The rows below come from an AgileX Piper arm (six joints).
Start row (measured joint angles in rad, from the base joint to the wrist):
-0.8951, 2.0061, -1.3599, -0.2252, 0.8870, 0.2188
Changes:
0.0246, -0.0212, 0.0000, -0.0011, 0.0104, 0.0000
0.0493, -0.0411, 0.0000, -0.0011, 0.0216, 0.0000
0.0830, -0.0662, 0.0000, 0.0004, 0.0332, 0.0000
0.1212, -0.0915, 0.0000, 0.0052, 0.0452, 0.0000
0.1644, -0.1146, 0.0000, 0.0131, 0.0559, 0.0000
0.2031, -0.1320, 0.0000, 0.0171, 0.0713, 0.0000
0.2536, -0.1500, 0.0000, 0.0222, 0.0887, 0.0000
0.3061, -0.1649, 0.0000, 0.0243, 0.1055, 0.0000
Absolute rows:
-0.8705, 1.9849, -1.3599, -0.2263, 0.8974, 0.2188
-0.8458, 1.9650, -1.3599, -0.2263, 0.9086, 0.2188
-0.8121, 1.9399, -1.3599, -0.2248, 0.9202, 0.2188
-0.7739, 1.9146, -1.3599, -0.2200, 0.9322, 0.2188
-0.7307, 1.8915, -1.3599, -0.2121, 0.9429, 0.2188
-0.6920, 1.8741, -1.3599, -0.2081, 0.9583, 0.2188
-0.6415, 1.8561, -1.3599, -0.2030, 0.9757, 0.2188
-0.5890, 1.8412, -1.3599, -0.2009, 0.9925, 0.2188

